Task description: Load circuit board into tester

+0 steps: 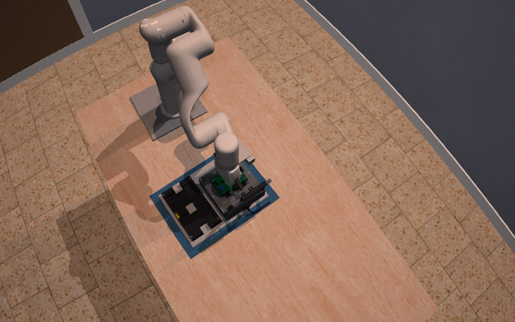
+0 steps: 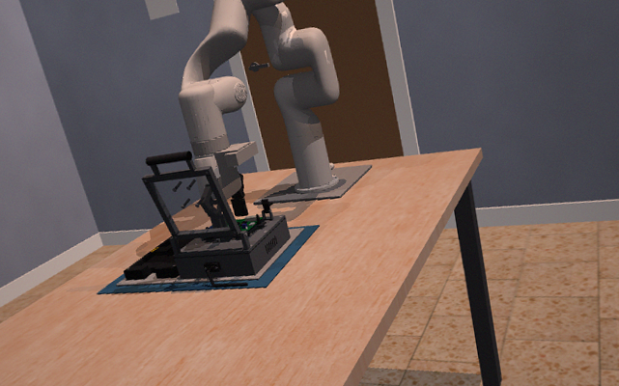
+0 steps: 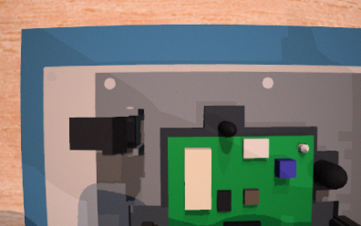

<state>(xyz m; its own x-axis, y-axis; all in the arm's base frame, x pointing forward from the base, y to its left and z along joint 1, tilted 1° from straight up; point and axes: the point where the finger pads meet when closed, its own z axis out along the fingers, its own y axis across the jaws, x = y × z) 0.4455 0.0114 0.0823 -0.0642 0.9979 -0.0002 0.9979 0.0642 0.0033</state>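
Right now the green circuit board is 1 cm below my hand. From my hand the other things lie so: tester lid (12 cm ahead, 1 cm to the left, 10 cm above).
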